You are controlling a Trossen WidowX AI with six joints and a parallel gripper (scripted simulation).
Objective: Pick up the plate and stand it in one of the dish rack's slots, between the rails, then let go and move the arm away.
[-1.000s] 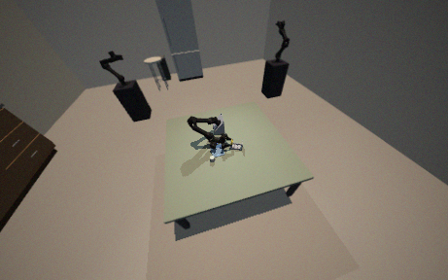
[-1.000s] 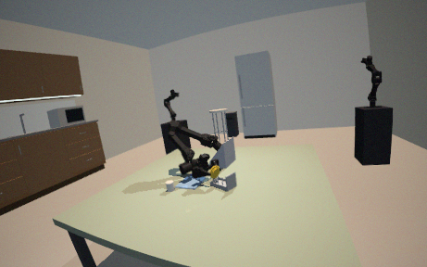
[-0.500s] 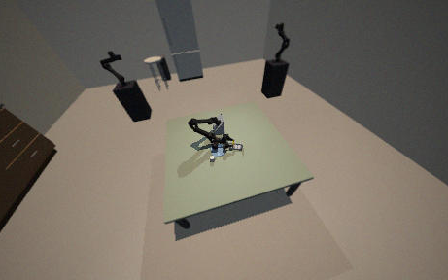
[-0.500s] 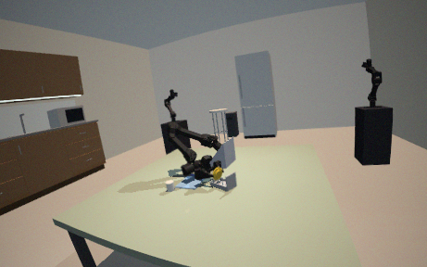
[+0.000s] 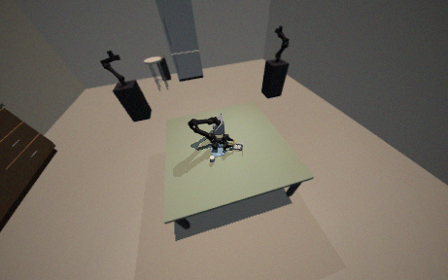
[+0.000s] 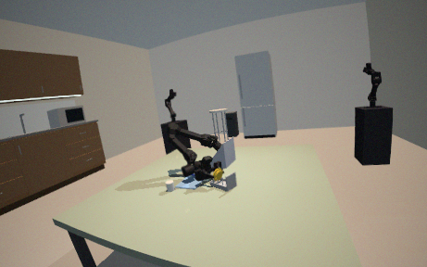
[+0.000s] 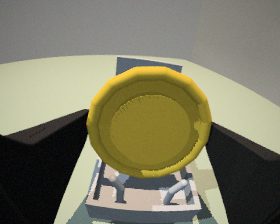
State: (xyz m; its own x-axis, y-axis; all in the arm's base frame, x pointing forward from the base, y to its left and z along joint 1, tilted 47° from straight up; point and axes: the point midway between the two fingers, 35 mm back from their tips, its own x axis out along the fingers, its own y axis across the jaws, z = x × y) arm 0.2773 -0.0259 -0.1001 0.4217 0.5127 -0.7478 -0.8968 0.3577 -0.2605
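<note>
The grey dish rack lies 3 cm below my gripper tip, 2 cm to the left of it and 1 cm ahead of it. Also, from my gripper tip: white cup: 26 cm to the right, 11 cm ahead, 3 cm below.
</note>
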